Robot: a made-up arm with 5 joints.
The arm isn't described. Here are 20 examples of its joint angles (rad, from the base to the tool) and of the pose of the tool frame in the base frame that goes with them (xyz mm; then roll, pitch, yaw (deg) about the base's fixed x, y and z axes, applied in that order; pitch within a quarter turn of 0, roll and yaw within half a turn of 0).
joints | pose
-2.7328 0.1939 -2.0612 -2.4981 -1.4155 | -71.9 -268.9 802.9 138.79 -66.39 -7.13
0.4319 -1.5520 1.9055 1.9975 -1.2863 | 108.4 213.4 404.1 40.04 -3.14 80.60
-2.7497 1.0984 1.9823 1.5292 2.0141 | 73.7 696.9 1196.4 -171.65 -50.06 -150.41
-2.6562 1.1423 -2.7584 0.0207 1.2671 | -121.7 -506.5 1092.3 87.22 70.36 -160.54
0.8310 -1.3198 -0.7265 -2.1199 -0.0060 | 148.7 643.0 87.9 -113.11 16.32 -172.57
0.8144 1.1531 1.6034 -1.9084 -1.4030 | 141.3 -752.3 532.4 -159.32 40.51 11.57
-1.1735 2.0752 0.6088 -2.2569 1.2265 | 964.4 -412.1 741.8 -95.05 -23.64 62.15
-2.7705 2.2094 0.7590 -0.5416 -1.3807 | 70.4 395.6 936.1 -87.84 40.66 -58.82
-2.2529 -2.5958 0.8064 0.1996 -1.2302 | 725.5 -1.8 888.1 -167.06 27.31 -149.26
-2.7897 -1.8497 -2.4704 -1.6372 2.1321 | 808.5 43.4 1091.4 -163.62 -18.53 144.15
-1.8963 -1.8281 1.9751 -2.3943 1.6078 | 166.0 2.2 683.1 86.64 16.50 76.96
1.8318 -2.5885 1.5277 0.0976 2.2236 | 520.7 792.8 752.9 103.60 -49.04 -82.25
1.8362 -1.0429 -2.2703 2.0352 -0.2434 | 433.5 423.8 906.3 37.41 -38.14 -25.09
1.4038 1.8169 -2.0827 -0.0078 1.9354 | -531.1 -432.9 971.5 -168.28 26.57 -71.69
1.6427 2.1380 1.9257 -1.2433 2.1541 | -137.3 215.9 879.8 135.38 10.52 -6.04
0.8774 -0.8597 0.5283 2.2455 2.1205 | 657.3 328.9 -14.1 -34.94 -19.46 32.50
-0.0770 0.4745 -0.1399 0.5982 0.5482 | 867.3 36.6 915.7 36.41 -12.43 -85.76
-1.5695 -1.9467 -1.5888 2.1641 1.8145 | 270.1 -865.6 955.8 141.15 31.17 -111.16
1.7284 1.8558 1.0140 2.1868 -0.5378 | -383.7 240.3 426.6 -170.47 -8.47 -171.78
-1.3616 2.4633 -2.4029 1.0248 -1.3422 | 460.7 -380.0 891.8 52.04 -56.06 -53.86
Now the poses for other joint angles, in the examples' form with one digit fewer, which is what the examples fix.
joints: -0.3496 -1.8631 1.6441 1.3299 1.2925
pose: 556 404 193 -145.4 0.1 146.3
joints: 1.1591 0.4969 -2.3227 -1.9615 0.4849
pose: 237 152 1081 163.1 23.5 131.2
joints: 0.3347 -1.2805 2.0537 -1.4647 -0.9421
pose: 630 119 521 34.5 25.9 -81.8
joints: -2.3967 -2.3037 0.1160 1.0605 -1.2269
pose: 675 -99 760 -114.3 44.0 -85.4
